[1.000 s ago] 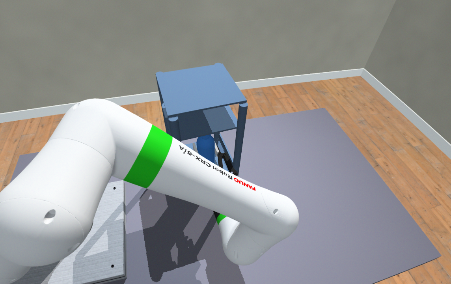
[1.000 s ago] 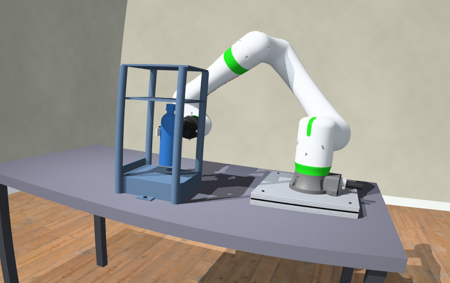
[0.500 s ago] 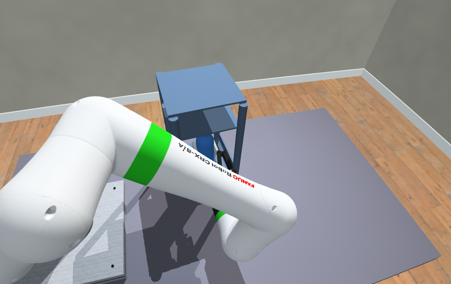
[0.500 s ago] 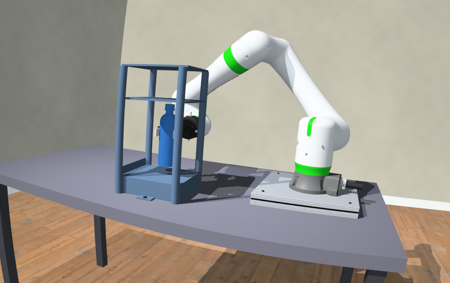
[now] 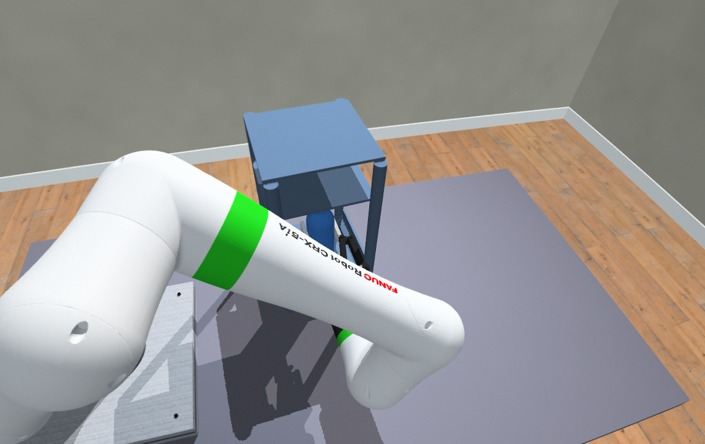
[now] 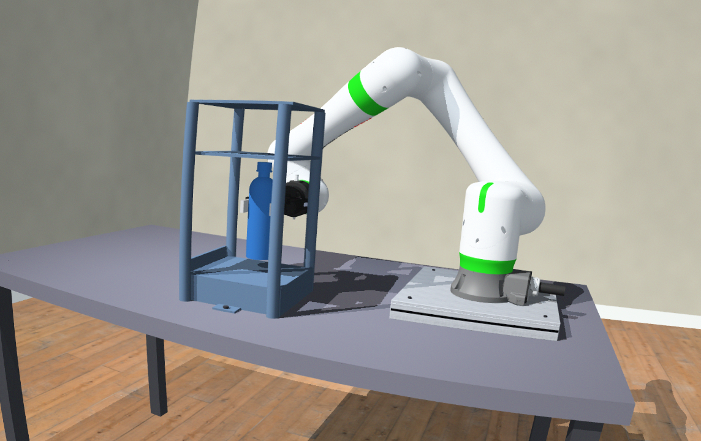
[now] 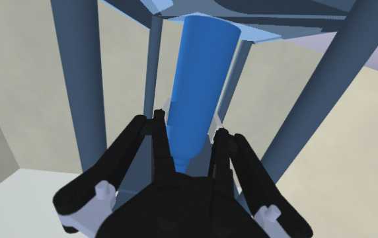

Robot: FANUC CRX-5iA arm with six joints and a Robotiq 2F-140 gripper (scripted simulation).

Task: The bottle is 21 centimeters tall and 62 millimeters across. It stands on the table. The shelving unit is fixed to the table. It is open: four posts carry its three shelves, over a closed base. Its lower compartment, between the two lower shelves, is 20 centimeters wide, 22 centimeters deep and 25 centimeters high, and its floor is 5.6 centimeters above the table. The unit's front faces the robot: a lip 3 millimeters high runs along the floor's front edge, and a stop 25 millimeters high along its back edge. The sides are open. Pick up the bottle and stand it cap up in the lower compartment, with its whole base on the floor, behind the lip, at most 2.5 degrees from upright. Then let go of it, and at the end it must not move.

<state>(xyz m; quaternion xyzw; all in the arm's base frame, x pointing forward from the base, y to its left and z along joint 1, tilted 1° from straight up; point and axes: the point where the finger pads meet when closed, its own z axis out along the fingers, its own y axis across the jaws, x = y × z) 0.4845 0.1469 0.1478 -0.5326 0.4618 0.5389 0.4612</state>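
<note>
My hand is 5 cm to the right of the blue shelving unit, 2 cm below it and 1 cm past it.
</note>
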